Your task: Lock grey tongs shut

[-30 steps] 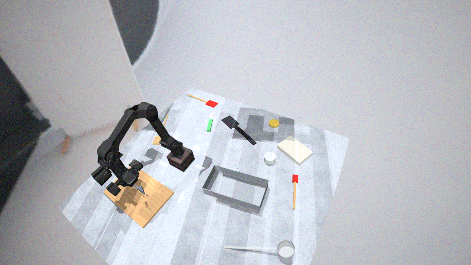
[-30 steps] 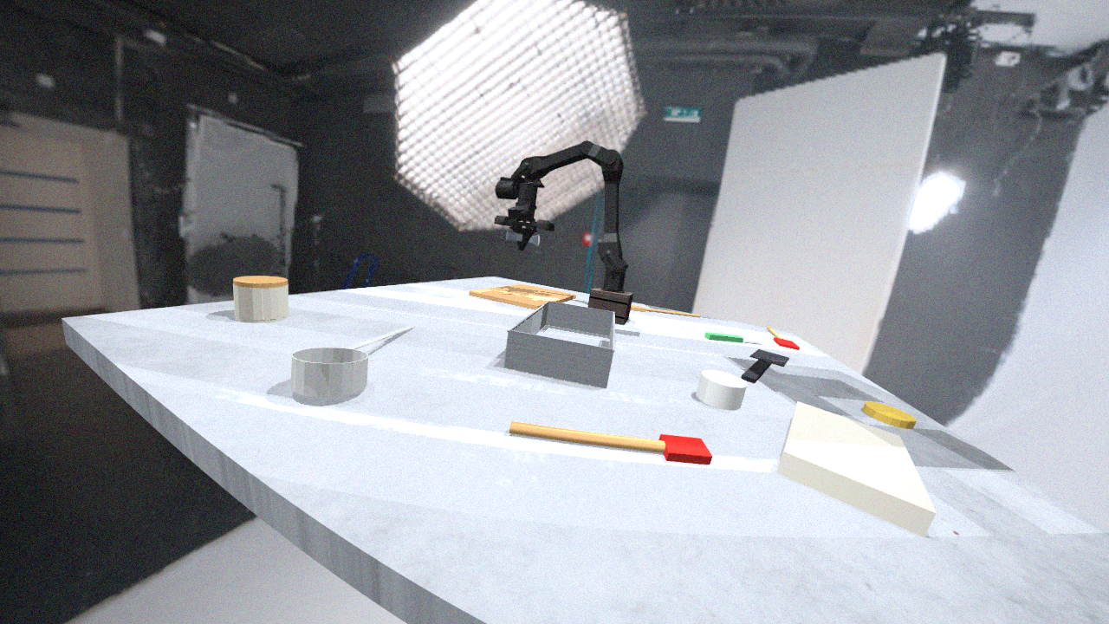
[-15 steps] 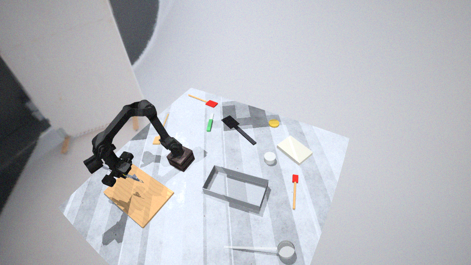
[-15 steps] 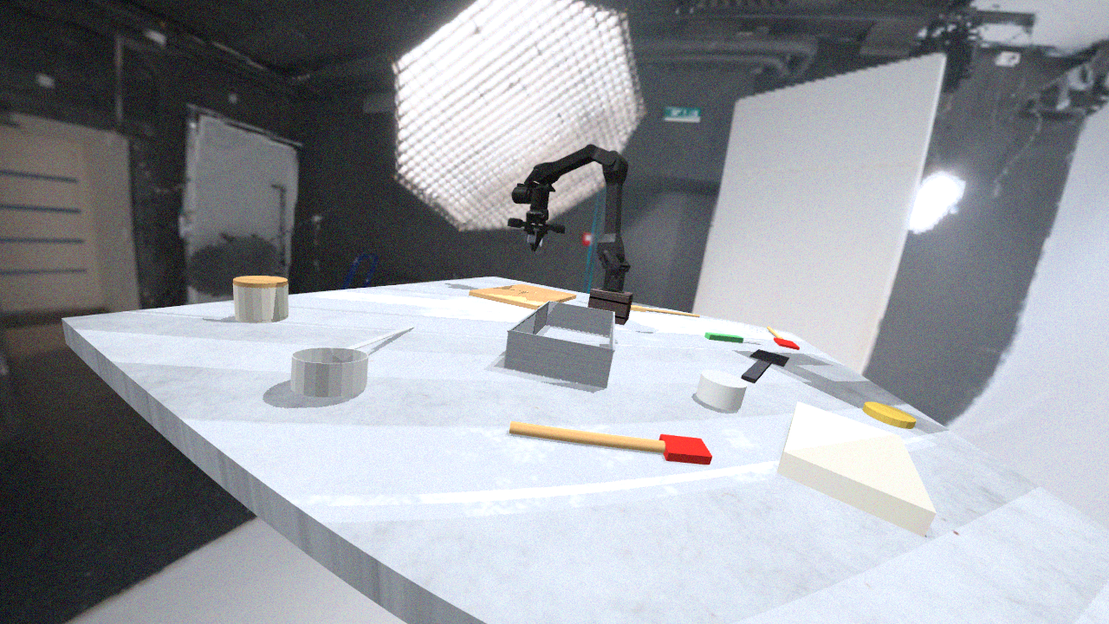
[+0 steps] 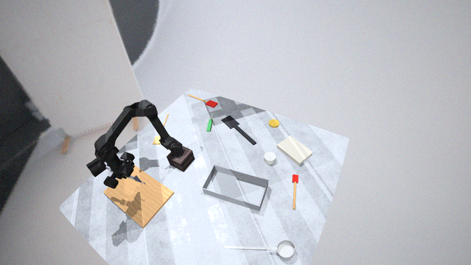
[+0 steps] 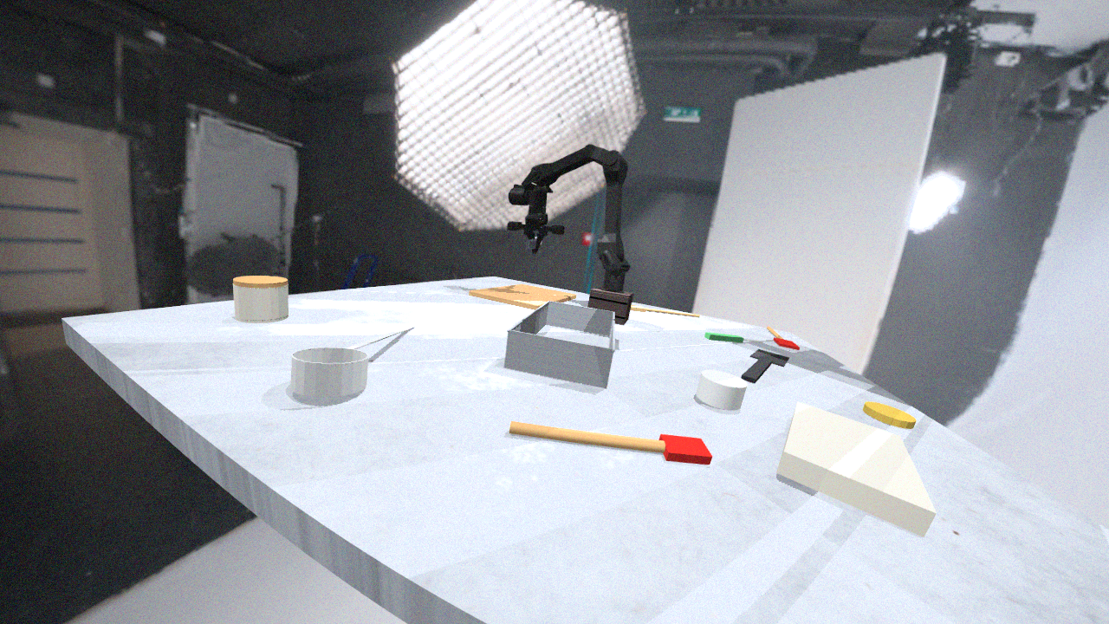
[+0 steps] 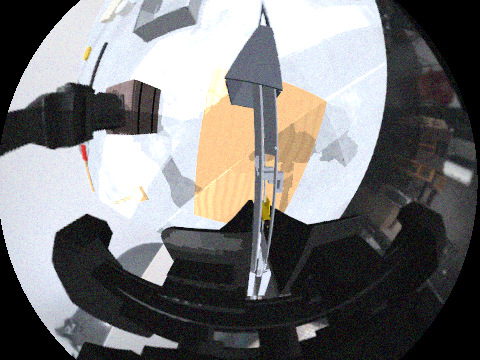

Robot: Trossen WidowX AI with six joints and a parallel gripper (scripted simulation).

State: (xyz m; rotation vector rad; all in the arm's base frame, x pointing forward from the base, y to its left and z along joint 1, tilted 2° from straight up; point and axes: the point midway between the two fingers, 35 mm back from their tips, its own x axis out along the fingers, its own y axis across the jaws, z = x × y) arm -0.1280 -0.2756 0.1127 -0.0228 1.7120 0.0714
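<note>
Now: the wooden board 140 mm below my gripper tip. Round my gripper tip: roasting tin: 510 mm ahead, 200 mm to the left, 120 mm below; then white cylinder: 630 mm ahead, 440 mm to the left, 130 mm below; then black spatula: 640 mm to the left, 360 mm ahead, 150 mm below.
</note>
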